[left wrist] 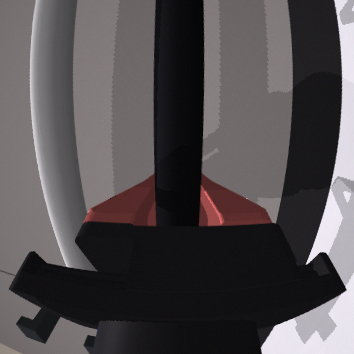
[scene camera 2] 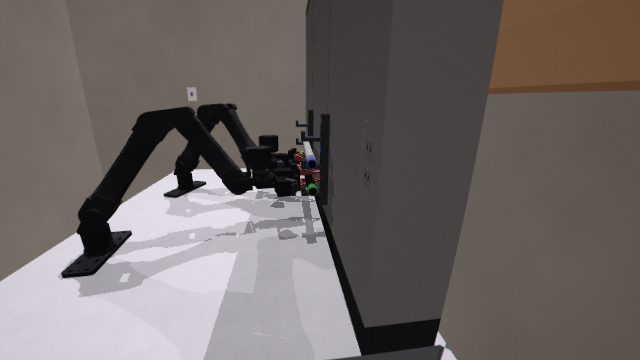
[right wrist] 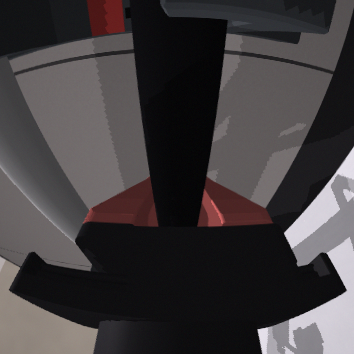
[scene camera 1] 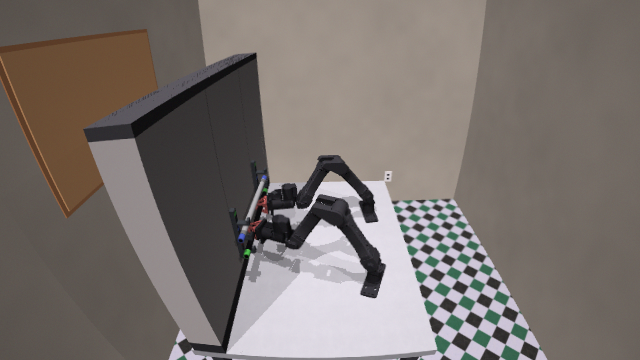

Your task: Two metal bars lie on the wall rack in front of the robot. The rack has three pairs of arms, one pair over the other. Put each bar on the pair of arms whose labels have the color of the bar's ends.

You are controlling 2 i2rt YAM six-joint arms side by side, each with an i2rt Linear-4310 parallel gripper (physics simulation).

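Pixels of known places: left gripper, fingertip midpoint: (left wrist: 177, 175); left arm's base, origin of the base link: (scene camera 2: 186, 189) (scene camera 1: 373, 279); right arm's base, origin of the base link: (scene camera 2: 101, 252) (scene camera 1: 368, 211).
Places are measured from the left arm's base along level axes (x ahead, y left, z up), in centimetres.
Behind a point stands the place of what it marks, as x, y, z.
Observation:
A black bar with green ends (scene camera 1: 247, 253) @(48.7, 18.6, 16.8) (scene camera 2: 312, 189) @(67.1, -27.9, 16.3) (left wrist: 179, 90) @(56.7, -3.9, 15.6) (right wrist: 177, 115) @(63.3, -21.1, 15.6) lies level at the lowest pair of arms; a red label (right wrist: 106, 17) @(67.7, -22.4, 18.4) shows beside that arm in the right wrist view. My left gripper (scene camera 1: 255, 228) @(59.8, 2.7, 15.6) (scene camera 2: 299, 157) (left wrist: 177, 175) @(59.8, 2.7, 15.6) and my right gripper (scene camera 1: 262, 204) @(65.6, -12.5, 15.6) (scene camera 2: 308, 178) @(65.6, -12.5, 15.6) (right wrist: 177, 174) @(65.6, -12.5, 15.6) are both shut on this bar, at separate places along it. A grey bar with blue ends (scene camera 1: 253, 207) @(57.0, -1.7, 24.1) (scene camera 2: 308, 151) @(63.1, -18.1, 24.3) (left wrist: 52, 100) @(57.5, -3.8, 22.3) (right wrist: 25, 145) @(63.5, -19.7, 22.0) lies above it on the middle pair. Fingers hide part of the black bar.
The rack's near upright (scene camera 1: 233, 215) (scene camera 2: 325, 160) is fixed to the large dark wall panel (scene camera 1: 180, 175) @(45.1, 41.7, 66.0) (scene camera 2: 360, 90) @(79.9, -48.2, 39.8). The top pair of arms (scene camera 2: 311, 137) @(65.9, -24.9, 29.4), with green labels (scene camera 2: 321, 120) @(68.0, -22.9, 33.6), holds no bar. The white table (scene camera 1: 325, 320) @(12.4, 26.4, 0.0) (scene camera 2: 165, 320) @(48.3, -60.4, 0.0) is below.

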